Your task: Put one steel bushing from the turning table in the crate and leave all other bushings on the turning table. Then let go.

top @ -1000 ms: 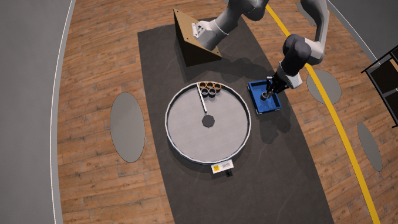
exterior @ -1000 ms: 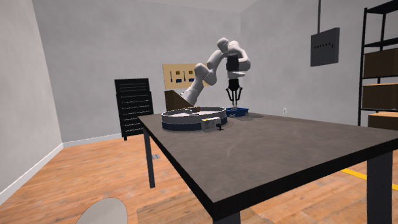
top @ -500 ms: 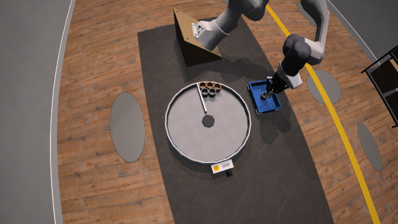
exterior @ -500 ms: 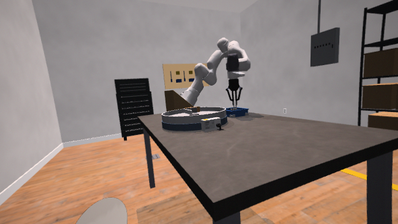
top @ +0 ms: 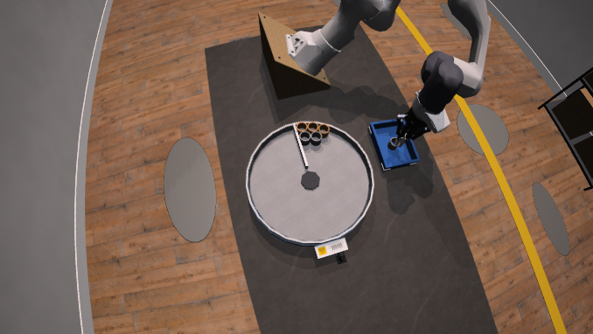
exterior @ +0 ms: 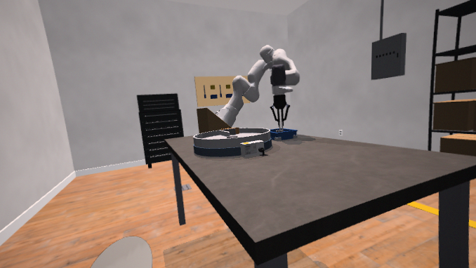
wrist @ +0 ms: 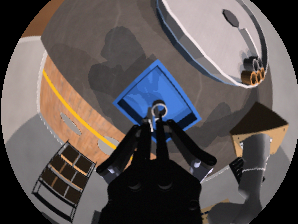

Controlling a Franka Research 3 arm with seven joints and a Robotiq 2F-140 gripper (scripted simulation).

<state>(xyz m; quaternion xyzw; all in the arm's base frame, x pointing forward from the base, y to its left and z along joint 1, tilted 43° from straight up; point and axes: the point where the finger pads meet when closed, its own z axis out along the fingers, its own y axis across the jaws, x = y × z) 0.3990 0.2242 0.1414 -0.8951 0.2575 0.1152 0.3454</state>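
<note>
The blue crate lies 10 mm behind my hand, 10 mm to the right of it and 50 mm below it. The rest, counted from my hand: round turning table (60 mm ahead, 370 mm to the right, 20 mm below).
</note>
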